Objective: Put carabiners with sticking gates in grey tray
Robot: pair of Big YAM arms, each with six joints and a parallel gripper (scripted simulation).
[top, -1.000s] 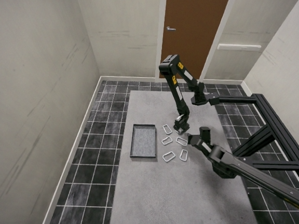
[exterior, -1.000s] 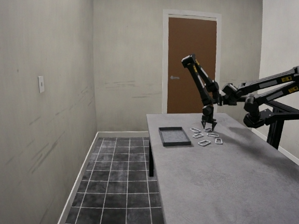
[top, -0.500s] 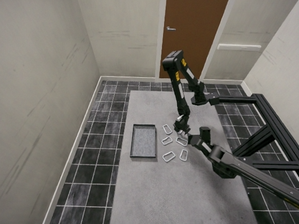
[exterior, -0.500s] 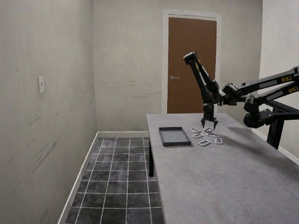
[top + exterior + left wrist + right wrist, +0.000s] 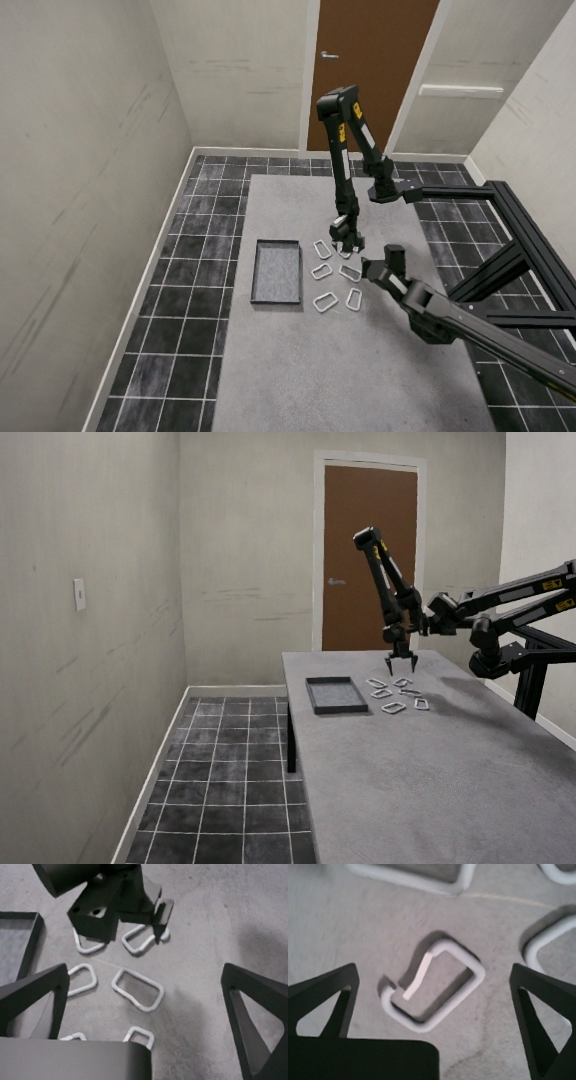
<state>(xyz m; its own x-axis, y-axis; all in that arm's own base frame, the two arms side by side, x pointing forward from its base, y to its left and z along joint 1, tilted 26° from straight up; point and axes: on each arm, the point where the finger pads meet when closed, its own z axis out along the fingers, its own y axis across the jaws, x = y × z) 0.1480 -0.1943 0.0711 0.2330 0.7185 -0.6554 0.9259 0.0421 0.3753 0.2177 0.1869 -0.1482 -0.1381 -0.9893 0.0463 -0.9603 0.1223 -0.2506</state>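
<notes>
Right now the grey tray is 32 cm ahead of my right hand, 6 cm to the left of it and 6 cm below it.
</notes>
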